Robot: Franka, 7 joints.
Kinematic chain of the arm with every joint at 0, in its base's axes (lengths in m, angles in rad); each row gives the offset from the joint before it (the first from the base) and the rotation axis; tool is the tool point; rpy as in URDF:
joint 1: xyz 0 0 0.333 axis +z
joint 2: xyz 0 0 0 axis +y
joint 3: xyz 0 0 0.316 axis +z
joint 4: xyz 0.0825 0 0 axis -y
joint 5: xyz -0.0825 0 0.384 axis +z
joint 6: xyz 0 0 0 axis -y
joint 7: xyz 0.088 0 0 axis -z
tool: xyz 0 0 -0.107 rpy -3.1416 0 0
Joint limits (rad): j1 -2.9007..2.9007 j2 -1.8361..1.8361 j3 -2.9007..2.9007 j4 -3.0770..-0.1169 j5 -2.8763..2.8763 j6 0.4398..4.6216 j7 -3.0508..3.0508
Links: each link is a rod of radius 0.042 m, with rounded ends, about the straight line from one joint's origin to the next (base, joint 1, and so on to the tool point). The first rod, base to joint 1, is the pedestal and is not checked.
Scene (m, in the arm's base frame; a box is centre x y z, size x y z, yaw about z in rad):
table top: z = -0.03
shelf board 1: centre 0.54 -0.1 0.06 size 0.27 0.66 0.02 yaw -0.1
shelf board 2: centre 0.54 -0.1 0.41 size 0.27 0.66 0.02 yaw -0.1
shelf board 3: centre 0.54 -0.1 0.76 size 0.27 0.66 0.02 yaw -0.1
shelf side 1: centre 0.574 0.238 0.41 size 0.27 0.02 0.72 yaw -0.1
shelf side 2: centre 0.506 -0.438 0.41 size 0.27 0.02 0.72 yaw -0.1
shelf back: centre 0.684 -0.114 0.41 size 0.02 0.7 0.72 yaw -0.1
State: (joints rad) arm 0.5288 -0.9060 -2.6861 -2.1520 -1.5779 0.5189 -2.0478
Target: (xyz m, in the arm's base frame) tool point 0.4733 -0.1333 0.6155
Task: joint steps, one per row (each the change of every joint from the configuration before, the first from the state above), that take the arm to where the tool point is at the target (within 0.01 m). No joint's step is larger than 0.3 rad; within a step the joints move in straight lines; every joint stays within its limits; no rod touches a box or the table.
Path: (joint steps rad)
1: 0.2053 0.2541 0.0943 -0.0347 0.0150 -0.0132 0.0000
2: 0.2053 0.2542 0.0943 -0.0347 0.0150 -0.0132 0.0000
3: 0.2052 0.2541 0.0943 -0.0348 0.0150 -0.0131 0.0000
4: 0.2053 0.2541 0.0942 -0.0347 0.0150 -0.0132 0.0000
5: 0.2053 0.2541 0.0943 -0.0347 0.0150 -0.0132 0.0000
6: 0.2053 0.2542 0.0943 -0.0347 0.0150 -0.0132 0.0000
7: -0.0270 -0.2711 0.1876 0.1574 -0.1030 0.0756 0.0000
8: -0.0270 -0.2710 0.1876 0.1574 -0.1031 0.0756 0.0000
9: -0.0270 -0.2710 0.1876 0.1574 -0.1031 0.0756 0.0000

